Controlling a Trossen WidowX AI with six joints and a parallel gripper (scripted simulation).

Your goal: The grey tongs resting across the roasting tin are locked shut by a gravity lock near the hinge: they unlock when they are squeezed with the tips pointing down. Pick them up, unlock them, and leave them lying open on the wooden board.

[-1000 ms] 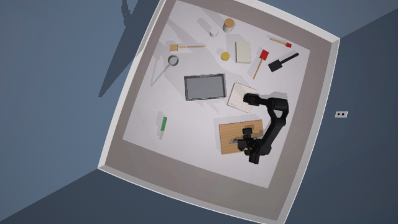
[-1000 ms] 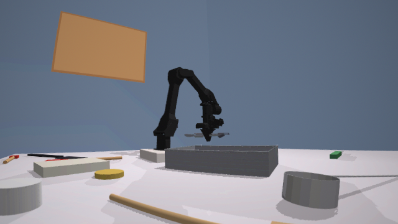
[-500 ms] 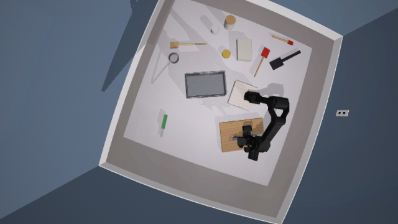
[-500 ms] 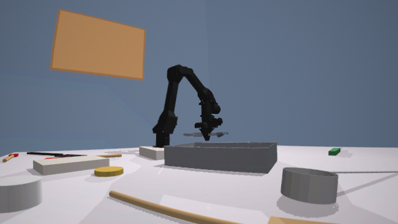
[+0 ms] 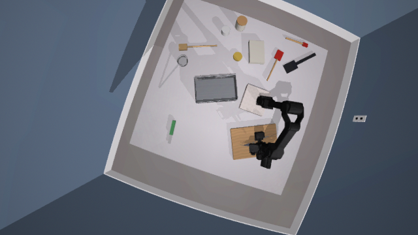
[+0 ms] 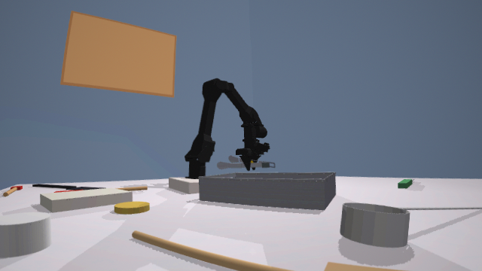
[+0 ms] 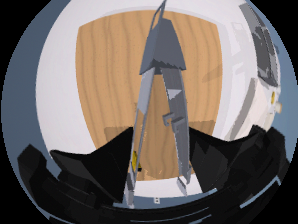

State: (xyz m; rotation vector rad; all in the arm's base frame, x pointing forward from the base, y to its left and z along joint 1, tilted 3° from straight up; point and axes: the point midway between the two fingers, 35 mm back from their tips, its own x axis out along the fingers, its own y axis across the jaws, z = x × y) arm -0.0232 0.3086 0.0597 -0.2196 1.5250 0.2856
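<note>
The yellow lock piece lies 2 cm above my gripper tip, 1 cm to the left of it and 1 cm behind it. Round my gripper tip: grey roasting tin (37 cm ahead, 32 cm to the right, 2 cm below); then wooden board (4 cm below, 1 cm behind); then green-handled tool (63 cm ahead, 7 cm to the left, 4 cm below).
</note>
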